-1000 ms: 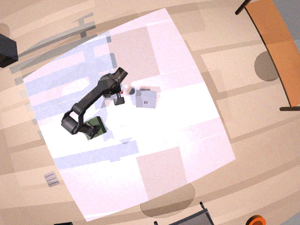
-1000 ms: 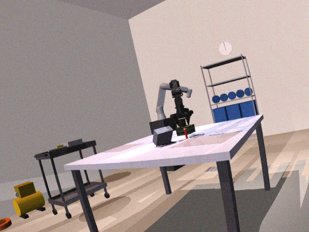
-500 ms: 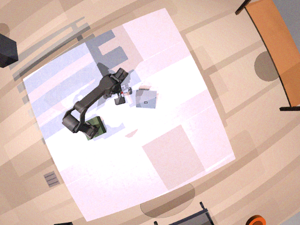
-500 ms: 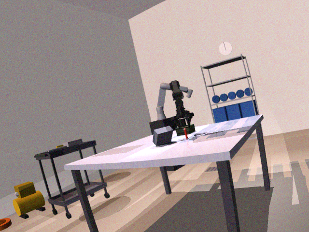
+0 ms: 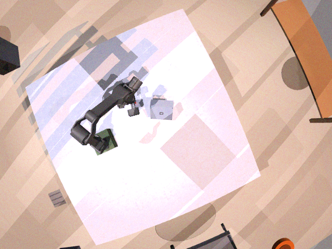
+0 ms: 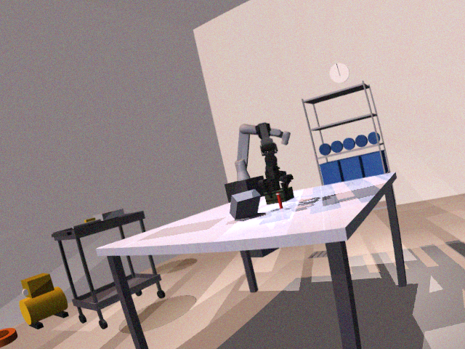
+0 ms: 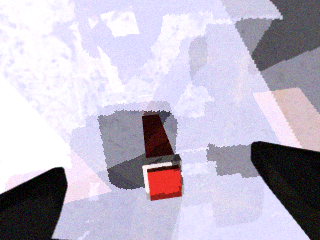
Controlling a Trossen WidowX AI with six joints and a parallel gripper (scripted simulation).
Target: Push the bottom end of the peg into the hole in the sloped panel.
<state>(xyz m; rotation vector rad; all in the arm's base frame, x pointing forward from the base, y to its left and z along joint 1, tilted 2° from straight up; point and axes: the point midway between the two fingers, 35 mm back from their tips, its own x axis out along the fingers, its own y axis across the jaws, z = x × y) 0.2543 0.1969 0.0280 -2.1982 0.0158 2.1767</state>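
My gripper tip is right at the red peg. From my gripper tip the other things lie so: panel 150 mm ahead, 100 mm to the right, 10 mm above.
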